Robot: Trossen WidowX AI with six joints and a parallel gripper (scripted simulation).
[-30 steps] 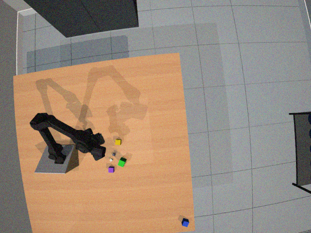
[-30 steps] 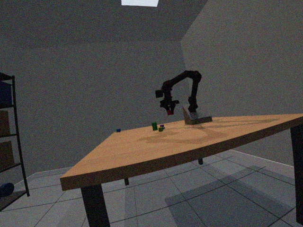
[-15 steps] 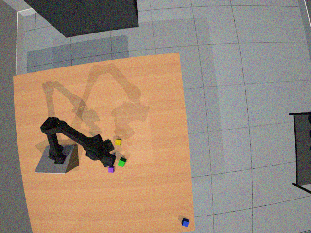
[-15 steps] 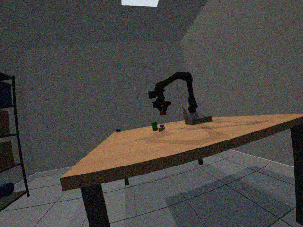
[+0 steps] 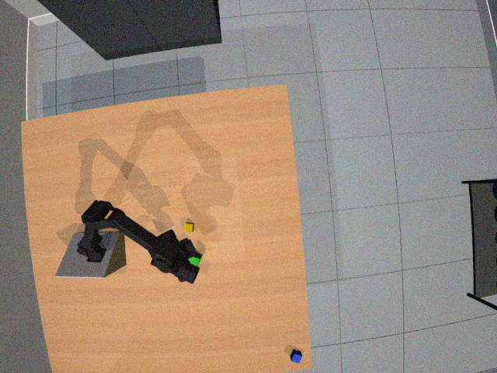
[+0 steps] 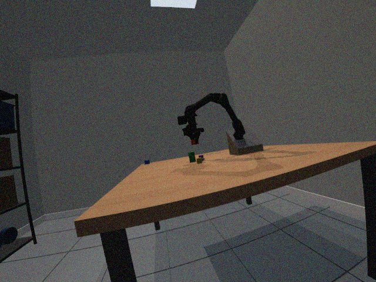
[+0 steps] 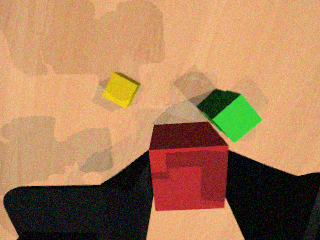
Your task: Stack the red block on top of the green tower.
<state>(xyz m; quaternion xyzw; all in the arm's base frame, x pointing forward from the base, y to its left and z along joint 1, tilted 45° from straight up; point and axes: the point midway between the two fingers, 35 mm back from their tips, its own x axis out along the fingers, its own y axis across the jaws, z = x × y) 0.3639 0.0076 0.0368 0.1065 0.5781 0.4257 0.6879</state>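
Right now the purple block is 12 cm to the right of my gripper tip, 12 cm below it and 5 cm behind it. From my gripper tip the other things lie so: red block (1 cm above); yellow block (12 cm below, 8 cm to the left); blue block (51 cm to the right, 47 cm ahead, 12 cm below).
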